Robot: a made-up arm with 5 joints. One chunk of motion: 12 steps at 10 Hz.
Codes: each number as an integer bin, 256 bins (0 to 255) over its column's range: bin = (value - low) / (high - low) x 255, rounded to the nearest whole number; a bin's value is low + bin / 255 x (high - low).
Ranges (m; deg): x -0.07..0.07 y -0.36..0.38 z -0.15..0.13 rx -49..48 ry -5..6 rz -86..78
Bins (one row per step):
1: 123 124 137 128 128 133
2: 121 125 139 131 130 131
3: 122 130 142 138 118 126
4: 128 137 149 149 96 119
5: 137 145 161 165 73 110
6: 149 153 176 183 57 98
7: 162 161 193 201 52 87
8: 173 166 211 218 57 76
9: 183 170 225 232 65 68
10: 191 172 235 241 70 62
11: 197 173 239 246 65 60
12: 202 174 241 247 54 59
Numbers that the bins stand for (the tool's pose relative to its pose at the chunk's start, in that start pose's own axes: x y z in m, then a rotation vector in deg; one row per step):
1: -0.0025 -0.0002 0.0004 -0.31 0.52 -0.46
2: -0.0036 0.0027 0.0026 0.83 0.61 -1.75
3: -0.0030 0.0173 0.0059 3.49 0.09 -4.96
4: 0.0003 0.0376 0.0136 7.68 -0.86 -9.47
5: 0.0052 0.0608 0.0268 13.76 -1.85 -15.25
6: 0.0118 0.0840 0.0433 20.61 -2.54 -22.97
7: 0.0189 0.1072 0.0619 27.46 -2.76 -30.05
8: 0.0250 0.1217 0.0817 33.93 -2.54 -37.12
9: 0.0305 0.1333 0.0971 39.25 -2.20 -42.27
10: 0.0349 0.1391 0.1080 42.67 -1.98 -46.13
11: 0.0382 0.1420 0.1124 44.58 -2.20 -47.41
12: 0.0409 0.1449 0.1146 44.96 -2.67 -48.05

